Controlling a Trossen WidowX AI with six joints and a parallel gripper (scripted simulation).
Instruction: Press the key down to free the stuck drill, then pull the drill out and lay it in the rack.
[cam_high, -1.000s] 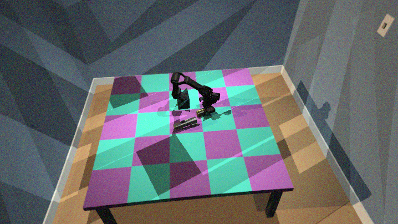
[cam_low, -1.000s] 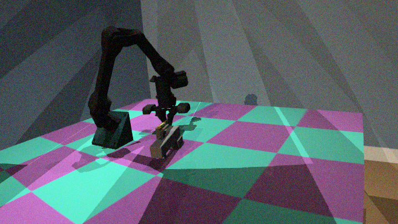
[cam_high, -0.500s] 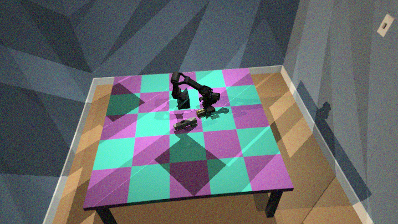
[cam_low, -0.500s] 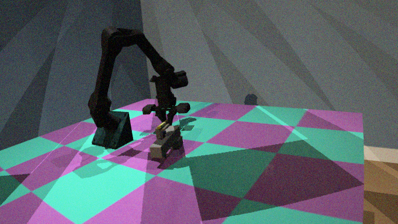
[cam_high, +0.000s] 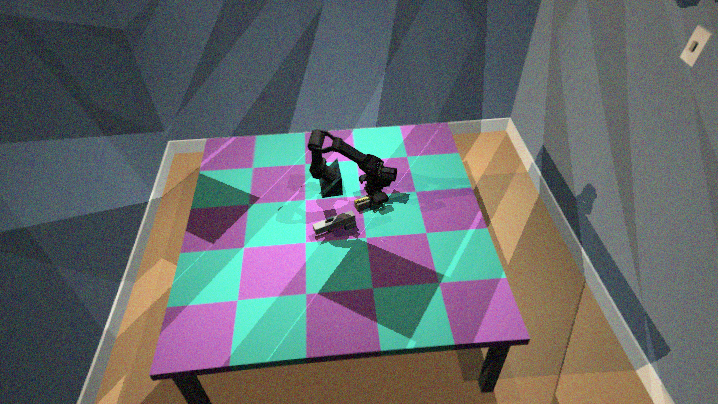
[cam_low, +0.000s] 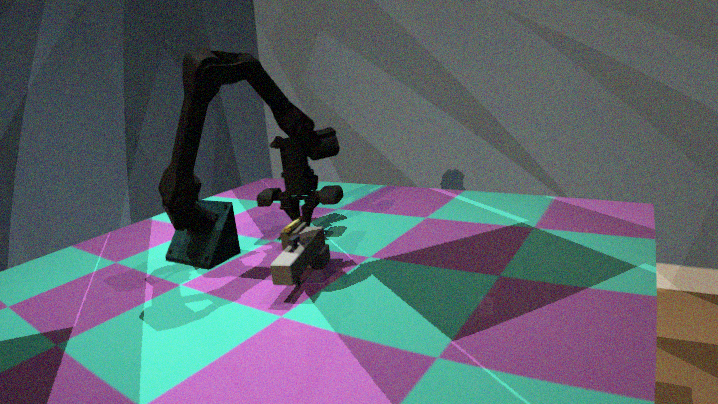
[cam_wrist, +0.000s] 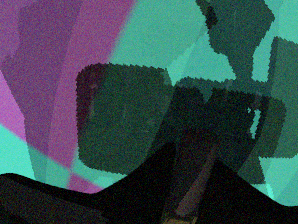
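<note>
Right now the drill is 4 cm to the right of my gripper tip, 3 cm above it and 1 cm ahead of it. Round my gripper tip: dark block (17 cm to the right, 16 cm ahead, 3 cm above).
</note>
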